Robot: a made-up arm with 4 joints. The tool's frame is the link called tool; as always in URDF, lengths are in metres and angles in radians. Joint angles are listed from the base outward.
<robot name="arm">
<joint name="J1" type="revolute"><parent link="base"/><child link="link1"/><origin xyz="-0.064 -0.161 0.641" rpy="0 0 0"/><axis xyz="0.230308 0.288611 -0.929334"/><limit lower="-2.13" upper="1.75"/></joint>
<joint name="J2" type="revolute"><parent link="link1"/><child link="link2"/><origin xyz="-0.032 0.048 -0.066" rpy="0 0 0"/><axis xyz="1 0 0"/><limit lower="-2.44" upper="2.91"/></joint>
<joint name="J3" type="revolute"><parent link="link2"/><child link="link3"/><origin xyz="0.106 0.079 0.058" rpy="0 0 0"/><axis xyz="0.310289 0.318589 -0.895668"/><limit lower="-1.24" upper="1.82"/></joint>
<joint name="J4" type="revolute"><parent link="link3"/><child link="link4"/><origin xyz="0.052 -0.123 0.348" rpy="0 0 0"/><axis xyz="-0.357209 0.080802 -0.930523"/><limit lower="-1.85" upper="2.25"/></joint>
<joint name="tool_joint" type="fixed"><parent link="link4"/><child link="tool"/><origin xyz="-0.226 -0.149 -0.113" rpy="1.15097 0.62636 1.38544"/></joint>
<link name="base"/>
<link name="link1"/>
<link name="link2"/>
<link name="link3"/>
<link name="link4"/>
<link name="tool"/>
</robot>
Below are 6 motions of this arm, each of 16 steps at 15 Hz.
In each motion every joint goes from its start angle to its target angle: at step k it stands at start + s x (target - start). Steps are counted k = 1, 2, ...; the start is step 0. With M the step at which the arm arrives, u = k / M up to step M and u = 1 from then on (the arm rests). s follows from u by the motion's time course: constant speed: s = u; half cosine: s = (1 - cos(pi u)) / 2; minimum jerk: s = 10 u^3 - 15 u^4 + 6 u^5.
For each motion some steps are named. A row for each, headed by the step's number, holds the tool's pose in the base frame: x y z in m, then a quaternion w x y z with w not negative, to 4 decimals.
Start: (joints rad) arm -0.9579 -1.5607 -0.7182 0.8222
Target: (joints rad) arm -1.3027 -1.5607 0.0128 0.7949
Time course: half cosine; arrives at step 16
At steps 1, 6, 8, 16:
1: -0.4136 -0.0412 0.5485 0.6501 -0.7539 0.0924 0.0194
6: -0.4227 -0.0890 0.5120 0.7174 -0.6956 0.0261 0.0272
8: -0.4240 -0.1182 0.4882 0.7564 -0.6528 -0.0142 0.0374
16: -0.4135 -0.1867 0.4265 0.8414 -0.5233 -0.1077 0.0816

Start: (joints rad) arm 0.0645 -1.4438 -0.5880 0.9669
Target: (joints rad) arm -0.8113 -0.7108 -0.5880 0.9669
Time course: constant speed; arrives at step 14
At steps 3, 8, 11, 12, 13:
3: -0.2507 0.1481 0.6985 0.7891 -0.4548 0.3930 -0.1266
8: -0.3273 0.0470 0.7296 0.8412 -0.4352 0.3199 0.0268
11: -0.3523 -0.0250 0.7458 0.8507 -0.4238 0.2839 0.1270
12: -0.3566 -0.0499 0.7510 0.8501 -0.4202 0.2734 0.1611
13: -0.3587 -0.0749 0.7562 0.8477 -0.4168 0.2637 0.1953

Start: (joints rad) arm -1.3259 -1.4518 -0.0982 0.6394
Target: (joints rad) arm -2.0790 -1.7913 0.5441 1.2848
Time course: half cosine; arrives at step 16
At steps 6, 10, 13, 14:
6: -0.3741 -0.2764 0.3871 0.8340 -0.4813 -0.2129 0.1657
10: -0.2528 -0.3185 0.2704 0.8344 -0.2771 -0.4148 0.2343
13: -0.1800 -0.3090 0.2244 0.8086 -0.1324 -0.4968 0.2860
14: -0.1663 -0.3044 0.2171 0.8011 -0.1011 -0.5096 0.2973

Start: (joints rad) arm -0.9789 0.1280 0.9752 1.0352
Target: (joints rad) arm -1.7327 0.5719 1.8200 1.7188
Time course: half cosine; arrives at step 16
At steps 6, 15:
6: -0.2326 -0.1042 0.9342 0.7112 0.3592 0.5693 -0.2027
15: -0.0887 -0.0094 0.8953 0.6019 0.1870 0.5741 -0.5227

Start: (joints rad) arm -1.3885 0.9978 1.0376 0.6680
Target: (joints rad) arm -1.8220 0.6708 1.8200 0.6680
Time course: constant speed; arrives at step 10
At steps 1, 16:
1: 0.0133 -0.3248 0.9176 0.4353 0.3162 0.8268 0.1639
16: -0.1150 -0.2129 0.9834 0.5667 0.2706 0.7763 -0.0542

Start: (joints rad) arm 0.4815 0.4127 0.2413 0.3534
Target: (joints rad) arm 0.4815 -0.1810 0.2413 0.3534
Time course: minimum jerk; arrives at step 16
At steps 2, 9, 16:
2: -0.2595 -0.2652 0.8406 0.6518 0.6564 0.3725 0.0746
9: -0.2084 -0.1814 0.9053 0.7153 0.5381 0.4456 -0.0164
16: -0.1743 -0.1178 0.9272 0.7441 0.4532 0.4851 -0.0745

